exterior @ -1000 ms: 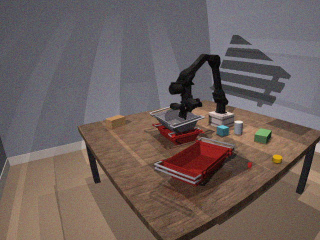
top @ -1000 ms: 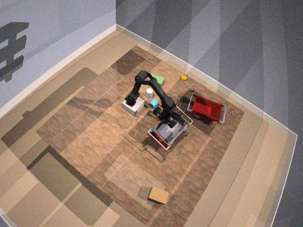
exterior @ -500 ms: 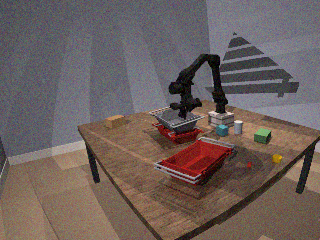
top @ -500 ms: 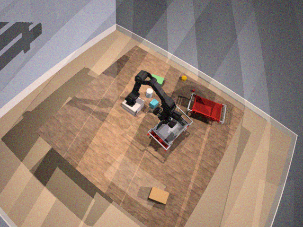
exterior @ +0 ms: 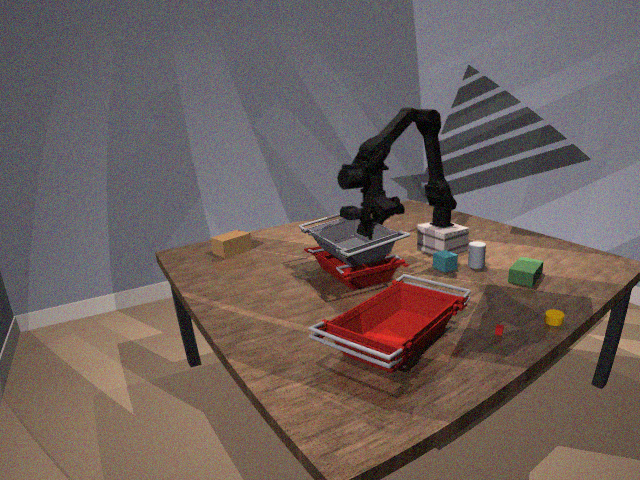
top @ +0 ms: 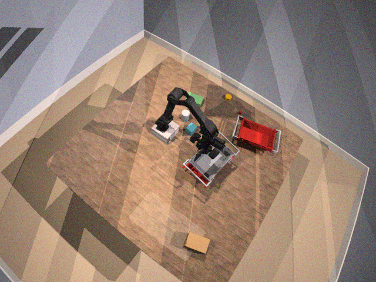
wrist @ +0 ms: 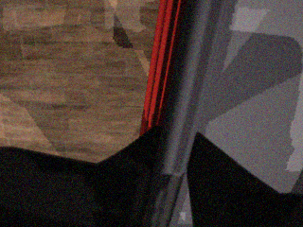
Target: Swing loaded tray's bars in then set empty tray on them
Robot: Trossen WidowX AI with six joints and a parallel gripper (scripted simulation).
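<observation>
Right now the grey tray is 7 cm ahead of my gripper tip, 1 cm to the right of it and 2 cm above it. Also, from my gripper tip: teal cube 16 cm behind, 15 cm to the left, 7 cm below; green block 27 cm behind, 39 cm to the left, 7 cm below; grey cylinder 25 cm behind, 21 cm to the left, 6 cm below.
</observation>
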